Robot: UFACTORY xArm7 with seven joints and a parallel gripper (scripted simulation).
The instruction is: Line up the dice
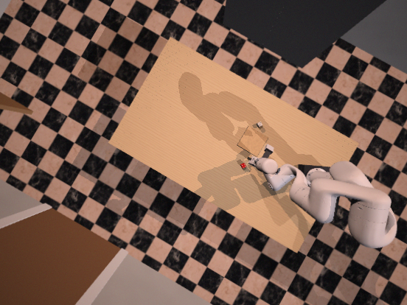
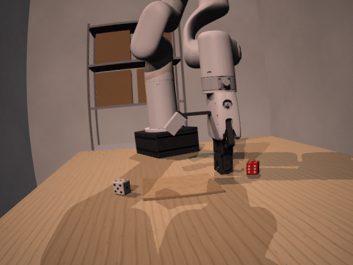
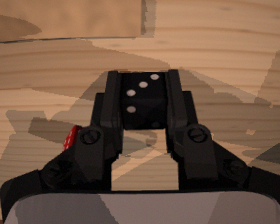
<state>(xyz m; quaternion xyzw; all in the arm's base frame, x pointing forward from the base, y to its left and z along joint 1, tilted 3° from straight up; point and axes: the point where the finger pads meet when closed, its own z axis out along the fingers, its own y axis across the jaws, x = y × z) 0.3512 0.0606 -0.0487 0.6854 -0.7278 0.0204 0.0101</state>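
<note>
Now: the thin mat 60 mm ahead of my hand, 110 mm to the right of it and 20 mm below it. Round my hand: white die 70 mm ahead, 220 mm to the right, 10 mm below; then red die 50 mm ahead, 50 mm to the left, 10 mm below; then black die 10 mm below.
</note>
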